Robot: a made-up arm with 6 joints. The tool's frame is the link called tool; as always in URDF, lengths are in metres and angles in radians. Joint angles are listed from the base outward.
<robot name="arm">
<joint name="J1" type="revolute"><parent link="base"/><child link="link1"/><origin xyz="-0.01 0 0.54"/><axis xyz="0 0 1"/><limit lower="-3.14" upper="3.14"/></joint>
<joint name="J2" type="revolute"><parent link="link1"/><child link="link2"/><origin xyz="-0.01 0.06 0.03"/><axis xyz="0 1 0"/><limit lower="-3.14" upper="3.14"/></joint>
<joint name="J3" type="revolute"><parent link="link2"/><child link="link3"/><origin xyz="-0.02 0.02 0.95"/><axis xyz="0 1 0"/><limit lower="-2.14" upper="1.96"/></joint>
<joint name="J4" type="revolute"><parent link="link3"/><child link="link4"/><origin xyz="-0.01 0.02 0.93"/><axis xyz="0 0 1"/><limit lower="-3.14" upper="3.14"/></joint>
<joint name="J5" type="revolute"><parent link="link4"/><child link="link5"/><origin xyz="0 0.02 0.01"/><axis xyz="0 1 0"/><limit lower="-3.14" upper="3.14"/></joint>
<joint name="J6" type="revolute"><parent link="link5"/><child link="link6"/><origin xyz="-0.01 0.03 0.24"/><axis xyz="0 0 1"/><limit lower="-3.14" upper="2.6"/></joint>
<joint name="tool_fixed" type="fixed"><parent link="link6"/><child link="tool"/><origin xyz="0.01 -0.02 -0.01" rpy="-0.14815 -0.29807 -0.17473"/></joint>
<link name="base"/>
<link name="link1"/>
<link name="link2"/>
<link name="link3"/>
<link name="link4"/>
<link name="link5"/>
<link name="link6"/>
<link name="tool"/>
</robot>
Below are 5 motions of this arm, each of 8 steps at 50 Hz.
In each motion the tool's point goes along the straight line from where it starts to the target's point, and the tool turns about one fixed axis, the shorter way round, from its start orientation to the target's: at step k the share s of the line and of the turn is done. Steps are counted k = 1, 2, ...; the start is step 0. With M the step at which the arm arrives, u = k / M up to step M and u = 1 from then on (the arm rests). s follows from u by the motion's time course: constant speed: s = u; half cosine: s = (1 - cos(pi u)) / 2; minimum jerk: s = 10 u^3 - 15 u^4 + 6 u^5.
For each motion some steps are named. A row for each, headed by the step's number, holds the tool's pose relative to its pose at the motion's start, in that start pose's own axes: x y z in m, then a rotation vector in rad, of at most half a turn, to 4 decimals.
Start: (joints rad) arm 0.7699 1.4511 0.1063 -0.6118 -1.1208 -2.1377
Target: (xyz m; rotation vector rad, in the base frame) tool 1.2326 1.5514 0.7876 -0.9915 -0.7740 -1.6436
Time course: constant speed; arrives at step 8
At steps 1, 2, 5, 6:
1: -0.0107 0.0038 -0.0046 -0.0110 -0.0117 -0.0008
2: -0.0215 0.0076 -0.0091 -0.0220 -0.0233 -0.0016
5: -0.0536 0.0191 -0.0228 -0.0551 -0.0583 -0.0039
6: -0.0644 0.0229 -0.0274 -0.0661 -0.0699 -0.0047

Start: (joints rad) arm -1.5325 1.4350 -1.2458 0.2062 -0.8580 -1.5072
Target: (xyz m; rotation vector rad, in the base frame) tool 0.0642 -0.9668 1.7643 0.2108 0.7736 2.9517
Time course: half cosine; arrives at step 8
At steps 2, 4, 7, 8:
2: 0.0077 0.0024 -0.0097 -0.0016 -0.0042 -0.0119
4: 0.0262 0.0081 -0.0330 -0.0055 -0.0144 -0.0405
7: 0.0503 0.0156 -0.0635 -0.0106 -0.0277 -0.0779
8: 0.0523 0.0162 -0.0661 -0.0111 -0.0288 -0.0810

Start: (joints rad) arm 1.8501 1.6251 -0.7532 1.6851 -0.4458 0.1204
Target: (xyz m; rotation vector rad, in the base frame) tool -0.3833 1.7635 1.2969 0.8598 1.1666 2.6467
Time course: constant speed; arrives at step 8
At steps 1, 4, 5, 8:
1: -0.0120 -0.0007 0.0104 -0.0036 -0.0046 -0.0052
4: -0.0480 -0.0029 0.0417 -0.0143 -0.0183 -0.0209
5: -0.0600 -0.0036 0.0522 -0.0179 -0.0229 -0.0261
8: -0.0960 -0.0058 0.0835 -0.0286 -0.0367 -0.0418

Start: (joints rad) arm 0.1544 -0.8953 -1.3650 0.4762 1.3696 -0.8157
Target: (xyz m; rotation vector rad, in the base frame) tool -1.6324 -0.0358 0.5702 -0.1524 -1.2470 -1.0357
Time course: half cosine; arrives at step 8
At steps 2, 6, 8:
2: -0.0087 -0.0005 -0.0089 0.0003 -0.0003 -0.0052
6: -0.0507 -0.0029 -0.0521 0.0020 -0.0018 -0.0304
8: -0.0594 -0.0034 -0.0610 0.0024 -0.0021 -0.0356

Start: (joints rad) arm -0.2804 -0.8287 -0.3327 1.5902 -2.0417 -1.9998
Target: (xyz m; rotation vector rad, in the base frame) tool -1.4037 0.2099 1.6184 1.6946 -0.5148 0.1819
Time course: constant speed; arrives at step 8
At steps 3, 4, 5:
3: 0.0562 0.0408 0.0264 0.0010 0.0010 -0.0328
4: 0.0749 0.0543 0.0352 0.0013 0.0014 -0.0437
5: 0.0936 0.0679 0.0441 0.0017 0.0017 -0.0547

